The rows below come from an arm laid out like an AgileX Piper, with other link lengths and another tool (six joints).
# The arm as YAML. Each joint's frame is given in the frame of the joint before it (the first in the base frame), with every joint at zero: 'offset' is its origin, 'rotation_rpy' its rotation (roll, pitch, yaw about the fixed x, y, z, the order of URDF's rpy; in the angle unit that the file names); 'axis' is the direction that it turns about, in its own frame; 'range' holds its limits. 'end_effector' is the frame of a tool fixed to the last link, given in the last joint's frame.
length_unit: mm
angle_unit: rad
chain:
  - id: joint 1
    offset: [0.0, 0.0, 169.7]
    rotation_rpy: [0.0, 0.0, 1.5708]
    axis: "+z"
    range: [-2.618, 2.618]
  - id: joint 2
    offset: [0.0, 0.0, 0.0]
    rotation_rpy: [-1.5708, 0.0, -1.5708]
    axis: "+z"
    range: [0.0, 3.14]
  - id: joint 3
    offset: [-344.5, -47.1, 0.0]
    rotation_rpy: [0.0, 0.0, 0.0]
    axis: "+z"
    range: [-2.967, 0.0]
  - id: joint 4
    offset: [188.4, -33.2, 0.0]
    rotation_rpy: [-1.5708, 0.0, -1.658]
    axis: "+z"
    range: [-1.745, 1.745]
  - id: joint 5
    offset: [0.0, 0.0, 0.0]
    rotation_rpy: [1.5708, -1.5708, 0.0]
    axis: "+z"
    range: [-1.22, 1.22]
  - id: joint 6
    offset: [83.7, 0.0, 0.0]
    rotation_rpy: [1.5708, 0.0, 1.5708]
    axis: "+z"
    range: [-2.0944, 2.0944]
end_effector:
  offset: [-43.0, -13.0, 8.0]
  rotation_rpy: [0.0, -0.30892, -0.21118]
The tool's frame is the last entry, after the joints.
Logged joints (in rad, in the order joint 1, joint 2, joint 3, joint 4, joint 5, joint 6), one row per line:
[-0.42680, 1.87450, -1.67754, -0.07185, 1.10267, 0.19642]
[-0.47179, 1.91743, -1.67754, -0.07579, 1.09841, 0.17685]
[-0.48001, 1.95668, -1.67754, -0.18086, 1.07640, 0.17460]
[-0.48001, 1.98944, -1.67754, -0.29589, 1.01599, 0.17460]
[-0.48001, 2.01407, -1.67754, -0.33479, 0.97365, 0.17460]
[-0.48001, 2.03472, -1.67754, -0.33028, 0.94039, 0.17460]
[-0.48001, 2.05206, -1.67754, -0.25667, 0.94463, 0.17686]
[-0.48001, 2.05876, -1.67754, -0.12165, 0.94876, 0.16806]
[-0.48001, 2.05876, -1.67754, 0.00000, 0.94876, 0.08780]
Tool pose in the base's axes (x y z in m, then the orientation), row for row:
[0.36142, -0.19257, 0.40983, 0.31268, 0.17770, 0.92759, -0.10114]
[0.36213, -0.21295, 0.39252, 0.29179, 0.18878, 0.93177, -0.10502]
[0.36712, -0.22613, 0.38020, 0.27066, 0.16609, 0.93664, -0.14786]
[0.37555, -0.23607, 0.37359, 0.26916, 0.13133, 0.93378, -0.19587]
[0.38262, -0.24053, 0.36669, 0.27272, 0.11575, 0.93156, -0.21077]
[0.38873, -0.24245, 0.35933, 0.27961, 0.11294, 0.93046, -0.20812]
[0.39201, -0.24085, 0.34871, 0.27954, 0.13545, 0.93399, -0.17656]
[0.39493, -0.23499, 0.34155, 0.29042, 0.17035, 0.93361, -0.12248]
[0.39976, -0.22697, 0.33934, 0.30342, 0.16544, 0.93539, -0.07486]
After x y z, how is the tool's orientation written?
As a quaternion, w x y z.
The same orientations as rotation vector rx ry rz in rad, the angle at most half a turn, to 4 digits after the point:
[0.4687, 2.4468, -0.2668]
[0.5032, 2.4835, -0.2799]
[0.4474, 2.5233, -0.3983]
[0.3541, 2.5175, -0.5281]
[0.3115, 2.5070, -0.5672]
[0.3029, 2.4953, -0.5581]
[0.3633, 2.5048, -0.4735]
[0.4544, 2.4902, -0.3267]
[0.4384, 2.4788, -0.1984]

